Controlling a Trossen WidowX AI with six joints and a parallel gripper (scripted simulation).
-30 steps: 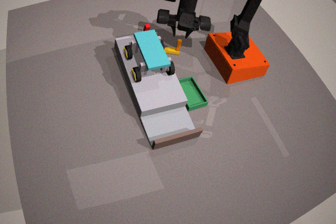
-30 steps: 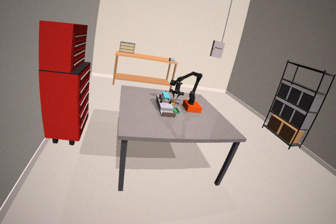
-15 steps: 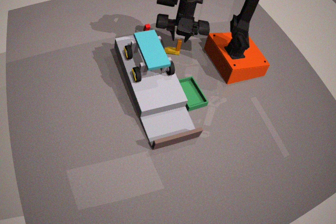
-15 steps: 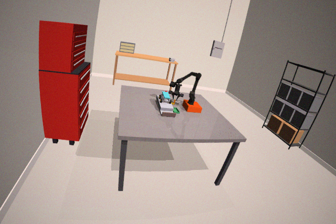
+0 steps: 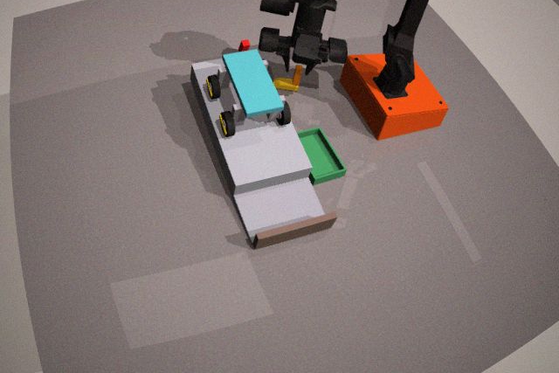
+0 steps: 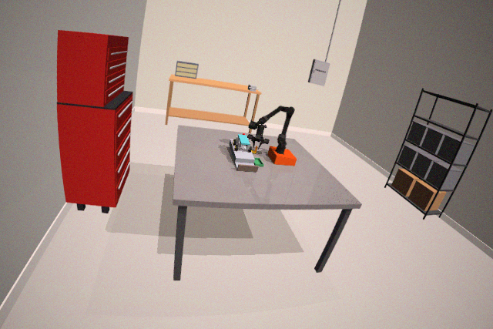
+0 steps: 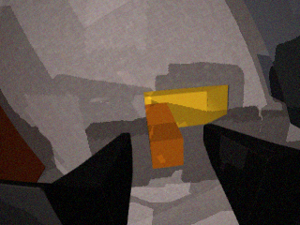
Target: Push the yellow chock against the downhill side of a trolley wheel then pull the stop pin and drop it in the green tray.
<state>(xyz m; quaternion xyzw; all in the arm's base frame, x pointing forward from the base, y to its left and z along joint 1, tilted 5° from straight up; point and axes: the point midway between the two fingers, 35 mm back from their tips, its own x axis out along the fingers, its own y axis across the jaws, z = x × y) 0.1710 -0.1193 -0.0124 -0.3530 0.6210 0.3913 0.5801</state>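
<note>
My gripper tip is now 3 cm above the yellow chock, 2 cm short of it and 1 cm to the left of it. Also, from my gripper tip: trolley: 16 cm ahead, 9 cm to the left, 6 cm above; then red-headed stop pin: 14 cm ahead, 8 cm above, 1 cm to the right; then brown bar: 36 cm to the left, 16 cm ahead, 2 cm below.
</note>
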